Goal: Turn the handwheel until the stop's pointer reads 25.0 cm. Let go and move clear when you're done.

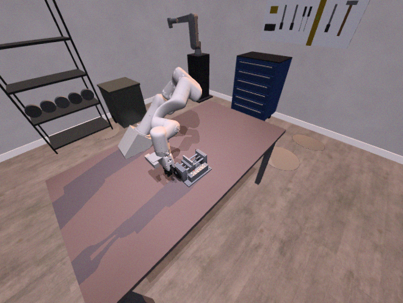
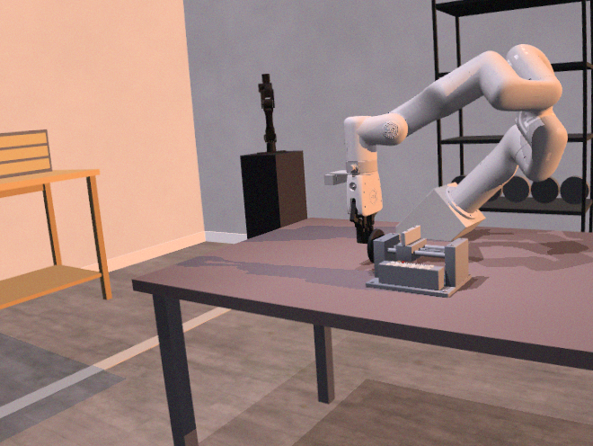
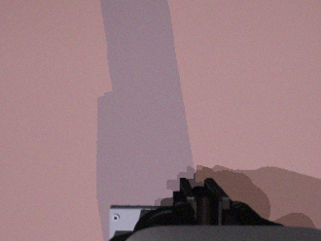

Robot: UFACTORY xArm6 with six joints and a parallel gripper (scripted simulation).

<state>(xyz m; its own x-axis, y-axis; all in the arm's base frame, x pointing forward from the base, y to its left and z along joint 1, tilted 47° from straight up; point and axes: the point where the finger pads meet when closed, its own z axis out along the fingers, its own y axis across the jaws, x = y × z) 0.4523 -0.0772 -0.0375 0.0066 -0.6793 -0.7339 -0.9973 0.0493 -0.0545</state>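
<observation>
Right now my hand is 130 mm to the right of the sliding stop block, 30 mm short of it and 10 mm above it. The rest, counted from my hand: black handwheel: 20 mm to the left, 10 mm below.
</observation>
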